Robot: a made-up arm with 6 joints.
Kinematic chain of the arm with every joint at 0, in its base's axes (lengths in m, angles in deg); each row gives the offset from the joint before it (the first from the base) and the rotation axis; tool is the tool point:
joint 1: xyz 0 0 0.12 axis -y
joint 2: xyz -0.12 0.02 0 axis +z
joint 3: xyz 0 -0.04 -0.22 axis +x
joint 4: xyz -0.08 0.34 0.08 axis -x
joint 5: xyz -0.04 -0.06 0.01 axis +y
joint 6: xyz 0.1 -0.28 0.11 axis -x
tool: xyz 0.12 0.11 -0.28
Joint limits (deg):
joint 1: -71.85..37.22
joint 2: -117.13..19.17
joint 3: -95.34..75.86
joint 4: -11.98..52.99
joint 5: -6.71..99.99
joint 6: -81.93..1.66
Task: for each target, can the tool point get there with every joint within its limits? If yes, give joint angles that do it. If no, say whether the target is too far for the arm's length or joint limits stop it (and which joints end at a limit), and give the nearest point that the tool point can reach.
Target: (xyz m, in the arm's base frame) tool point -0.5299 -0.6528 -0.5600
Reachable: no: joint limits stop it (at a limit: joint 2, joint 4, joint 6) | nearest point -0.3743 -0.2131 -0.3603 | short by 0.507 m
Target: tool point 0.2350 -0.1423 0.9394
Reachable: no: joint limits stop it (at a limit: joint 3, joint 5, joint 6) | nearest point 0.1171 -0.0426 0.5282 | short by 0.439 m
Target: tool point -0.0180 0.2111 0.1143
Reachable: yes | joints -49.25 -1.69 22.22 -6.95 10.93 -58.45
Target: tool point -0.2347 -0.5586 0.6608
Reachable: no: joint limits stop it (at a limit: joint 1, joint 2, joint 3, joint 4, joint 5, joint 6) | nearest point -0.2349 -0.2629 0.4319 | short by 0.374 m
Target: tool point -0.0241 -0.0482 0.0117
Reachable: yes | joints 19.23 -54.20 24.70 41.97 3.17 -8.72
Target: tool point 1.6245 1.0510 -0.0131
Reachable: no: too far | nearest point 0.4696 0.2948 -0.1091 | short by 1.384 m
